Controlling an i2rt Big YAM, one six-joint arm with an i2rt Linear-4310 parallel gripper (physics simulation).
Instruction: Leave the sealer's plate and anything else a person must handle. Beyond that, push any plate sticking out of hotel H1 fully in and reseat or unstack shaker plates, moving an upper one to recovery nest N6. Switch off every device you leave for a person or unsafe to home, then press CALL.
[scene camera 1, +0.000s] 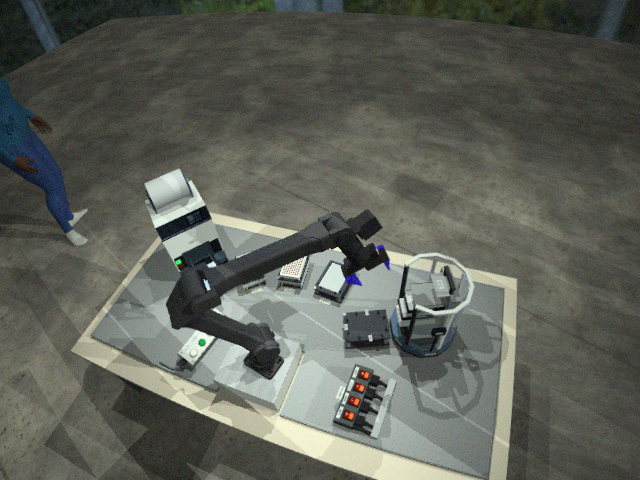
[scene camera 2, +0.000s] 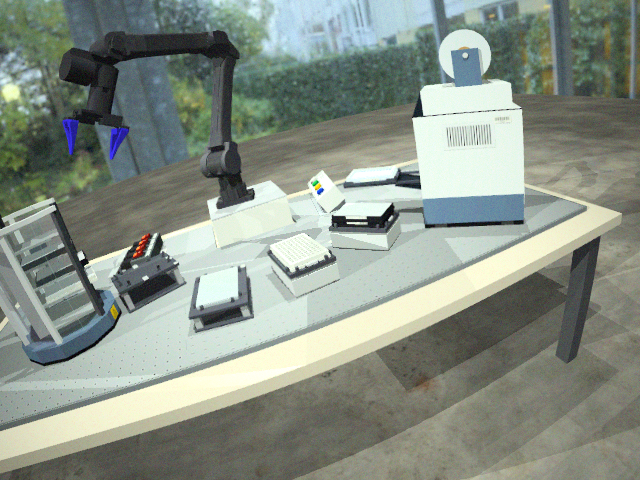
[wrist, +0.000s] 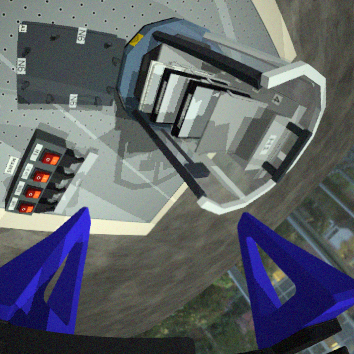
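Pixels of known places: gripper, fingertip midpoint: (scene camera 1: 374, 276) (scene camera 2: 91, 157) (wrist: 167, 217); arm's base at its link origin: (scene camera 1: 263, 362) (scene camera 2: 236, 200).
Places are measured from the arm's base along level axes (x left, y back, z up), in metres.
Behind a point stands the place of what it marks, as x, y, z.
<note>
My gripper (scene camera 1: 374, 276) @[-0.248, -0.322, 0.275] (scene camera 2: 91, 156) @[-0.248, -0.322, 0.275] (wrist: 167, 217) @[-0.248, -0.322, 0.275] is open and empty, high above the table near hotel H1 (scene camera 1: 471, 286) @[-0.522, -0.471, 0.216] (scene camera 2: 72, 338) @[-0.347, -0.536, -0.047] (wrist: 210, 59) @[-0.300, -0.452, 0.127]. Pale plates (wrist: 200, 110) @[-0.359, -0.407, 0.120] sit on several hotel levels; I cannot tell whether one sticks out. Dark nest N6 (scene camera 1: 366, 328) @[-0.239, -0.302, -0.027] (scene camera 2: 138, 276) @[-0.236, -0.343, -0.027] (wrist: 65, 65) @[-0.223, -0.313, -0.027] holds no plate. One shaker bears a white welled plate (scene camera 1: 293, 268) @[0.150, -0.401, -0.020] (scene camera 2: 302, 253) @[0.169, -0.445, -0.020]; the other bears a black, white-topped plate or stack (scene camera 2: 364, 210) @[0.329, -0.331, -0.005]. The sealer's plate (scene camera 2: 374, 174) @[0.396, -0.202, 0.038] lies before the sealer (scene camera 1: 186, 227) @[0.526, -0.237, 0.197] (scene camera 2: 470, 170) @[0.582, -0.384, 0.054]. Switches (scene camera 1: 356, 387) @[-0.312, -0.091, -0.035] (wrist: 41, 176) @[-0.319, -0.100, -0.037] glow orange-red. The button box (scene camera 1: 189, 347) @[0.280, 0.098, -0.013] (scene camera 2: 326, 195) @[0.273, -0.080, -0.028] is partly hidden by the arm in scene camera 1.
A pale plate (scene camera 1: 332, 277) @[-0.008, -0.451, -0.039] (scene camera 2: 219, 285) @[-0.011, -0.461, -0.040] sits on a dark nest between the welled plate and the hotel. Plugs and cables (scene camera 1: 368, 408) @[-0.378, -0.051, -0.050] (wrist: 60, 175) @[-0.361, -0.112, -0.050] stand beside the switches. The arm spans the table in scene camera 1. A person (scene camera 1: 36, 155) stands beyond the sealer end.
</note>
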